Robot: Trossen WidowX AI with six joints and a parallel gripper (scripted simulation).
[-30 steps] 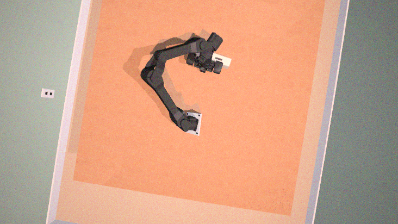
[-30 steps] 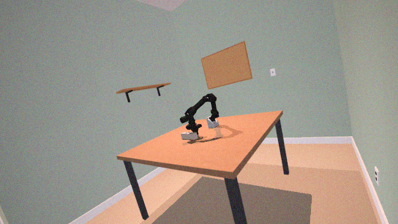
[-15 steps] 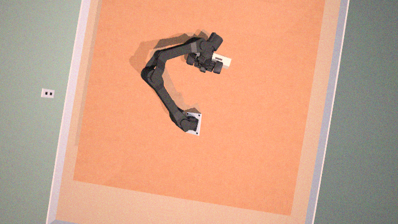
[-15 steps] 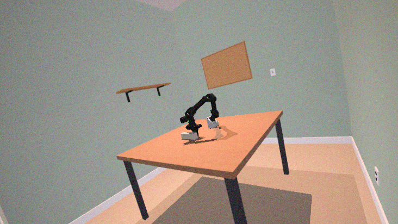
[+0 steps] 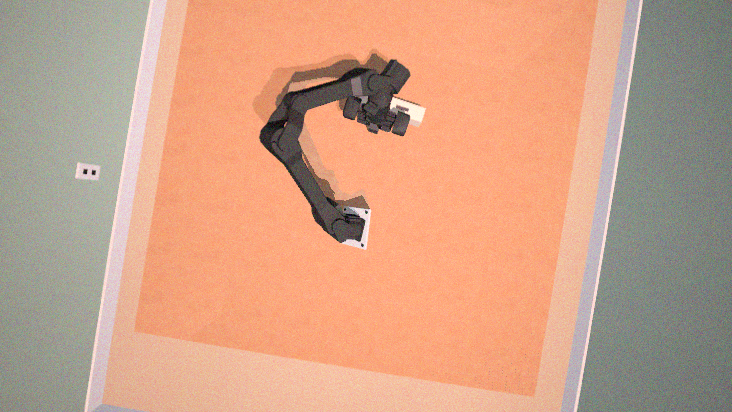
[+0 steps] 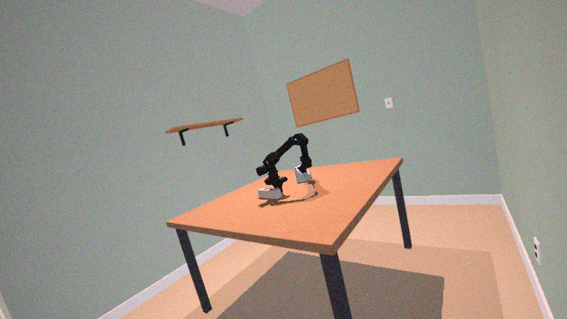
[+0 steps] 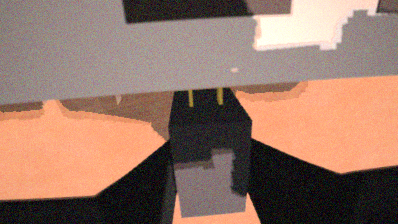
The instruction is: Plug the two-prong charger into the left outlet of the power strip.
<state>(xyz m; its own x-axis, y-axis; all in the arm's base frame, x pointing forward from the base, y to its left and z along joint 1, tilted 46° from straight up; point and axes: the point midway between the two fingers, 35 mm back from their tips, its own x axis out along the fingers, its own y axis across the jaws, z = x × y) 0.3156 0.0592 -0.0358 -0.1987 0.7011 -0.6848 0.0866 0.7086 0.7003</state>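
Now: gripper tip 2 cm short of the black two-prong charger and 1 cm below it.
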